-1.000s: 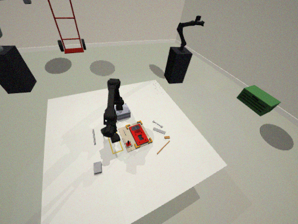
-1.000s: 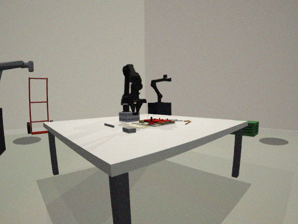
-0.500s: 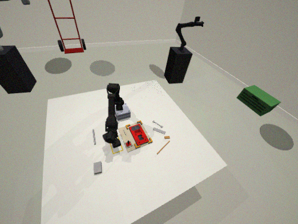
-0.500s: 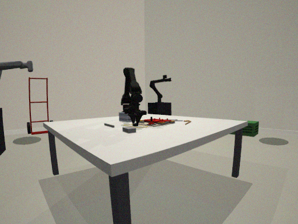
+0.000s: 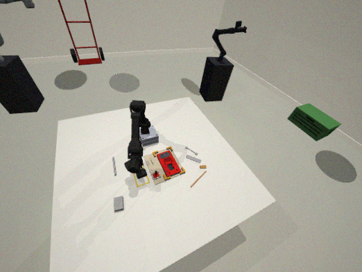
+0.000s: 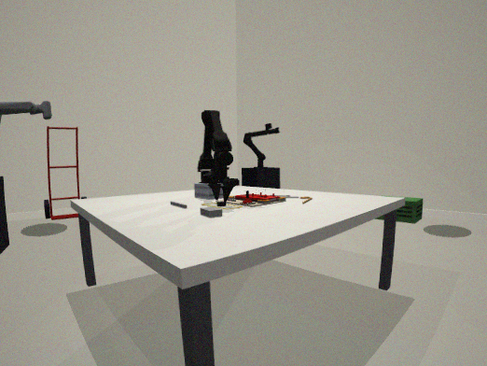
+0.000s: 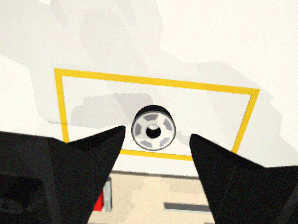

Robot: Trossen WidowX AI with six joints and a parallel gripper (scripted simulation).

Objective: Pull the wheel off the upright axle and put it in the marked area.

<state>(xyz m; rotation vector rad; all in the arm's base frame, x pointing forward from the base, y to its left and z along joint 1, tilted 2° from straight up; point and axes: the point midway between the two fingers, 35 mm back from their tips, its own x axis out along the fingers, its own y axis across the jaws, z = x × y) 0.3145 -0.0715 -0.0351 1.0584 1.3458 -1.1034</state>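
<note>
The wheel lies 10 mm below my gripper tip. Round my gripper tip: grey block (190 mm ahead, 140 mm to the right, 10 mm below); then wooden stick (390 mm to the left, 130 mm ahead, 20 mm below); then grey bar (170 mm to the right, 80 mm behind, 10 mm below).
</note>
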